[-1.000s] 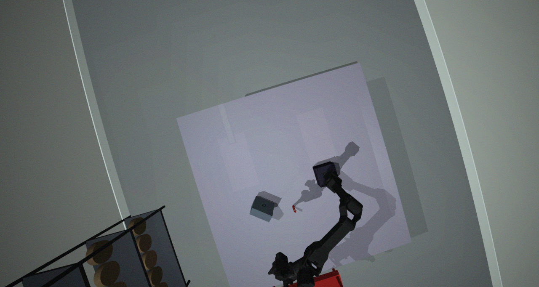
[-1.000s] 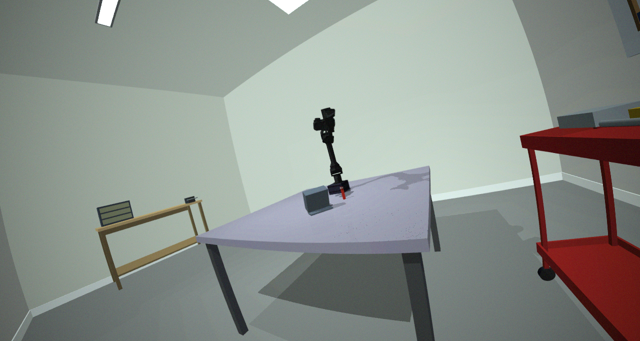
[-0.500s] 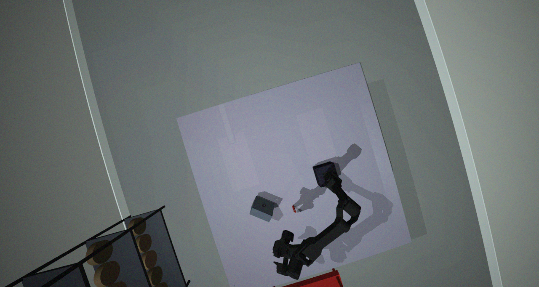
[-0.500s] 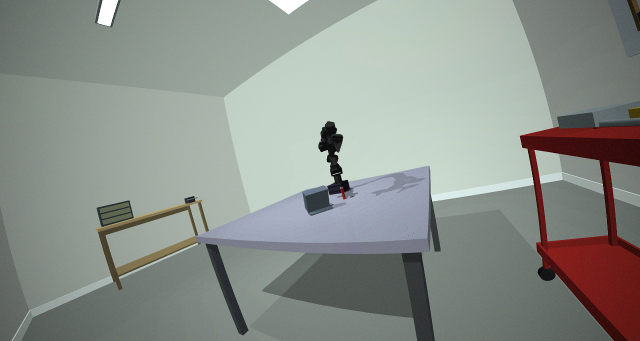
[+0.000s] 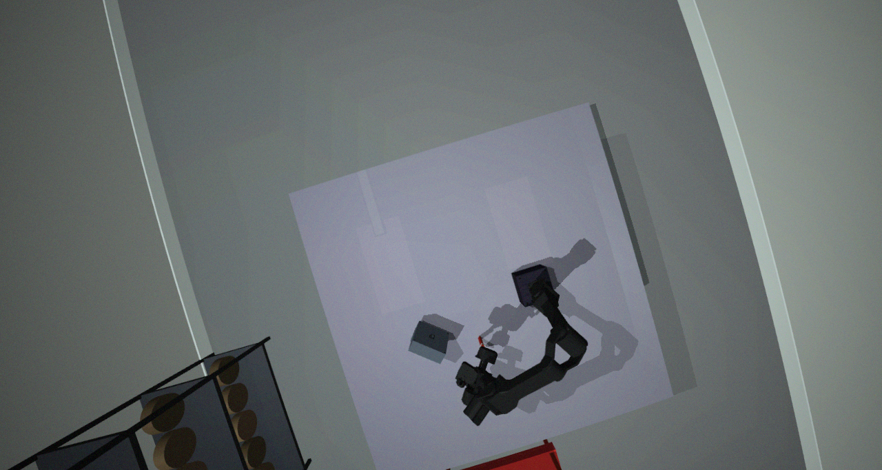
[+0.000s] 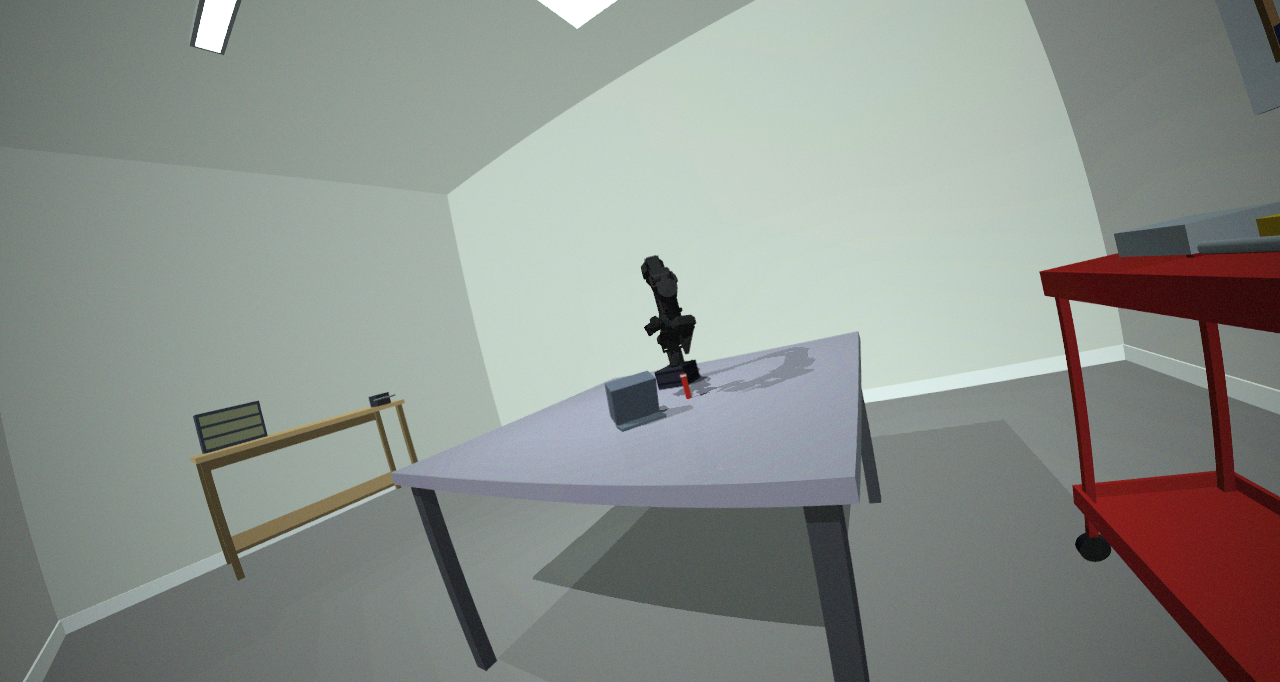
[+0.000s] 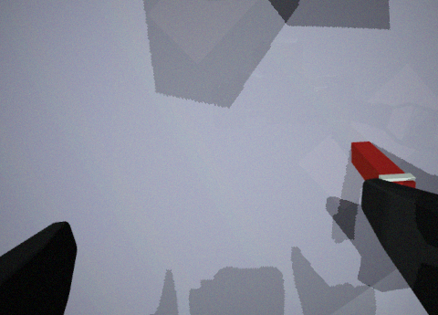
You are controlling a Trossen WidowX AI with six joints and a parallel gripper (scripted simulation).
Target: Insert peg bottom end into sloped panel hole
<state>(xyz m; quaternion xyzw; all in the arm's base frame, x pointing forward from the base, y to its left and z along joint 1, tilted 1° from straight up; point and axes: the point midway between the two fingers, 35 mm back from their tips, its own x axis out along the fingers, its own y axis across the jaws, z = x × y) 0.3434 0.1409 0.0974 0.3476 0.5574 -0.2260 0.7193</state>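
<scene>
Now: gripper tip 7 cm past the red square-sided peg, 3 cm to the left of it and 8 cm above it. The rest, counted from my gripper tip: panel block (11 cm ahead, 13 cm to the right, 7 cm below).
</scene>
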